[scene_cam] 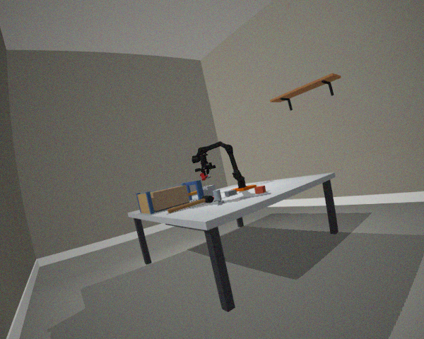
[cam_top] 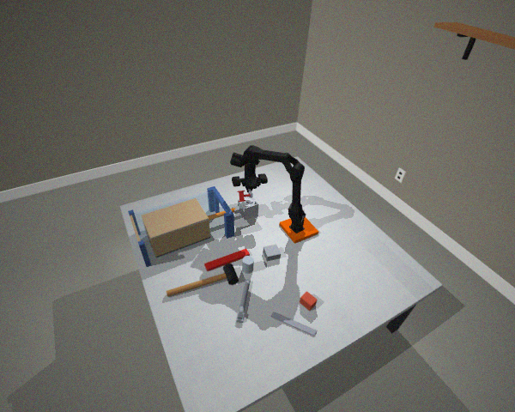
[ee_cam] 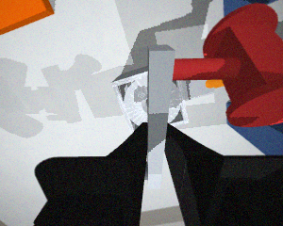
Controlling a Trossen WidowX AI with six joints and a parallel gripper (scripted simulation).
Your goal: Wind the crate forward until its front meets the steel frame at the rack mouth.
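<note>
My gripper tip is now 50 mm short of the red knob, 30 mm to the right of it and 20 mm below it. Round my gripper tip: grey winch 20 mm behind, 10 mm to the right, 130 mm below; then grey crank arm 10 mm ahead, 10 mm to the left, 10 mm above; then grey block 80 mm ahead, 320 mm to the left, 150 mm below.
</note>
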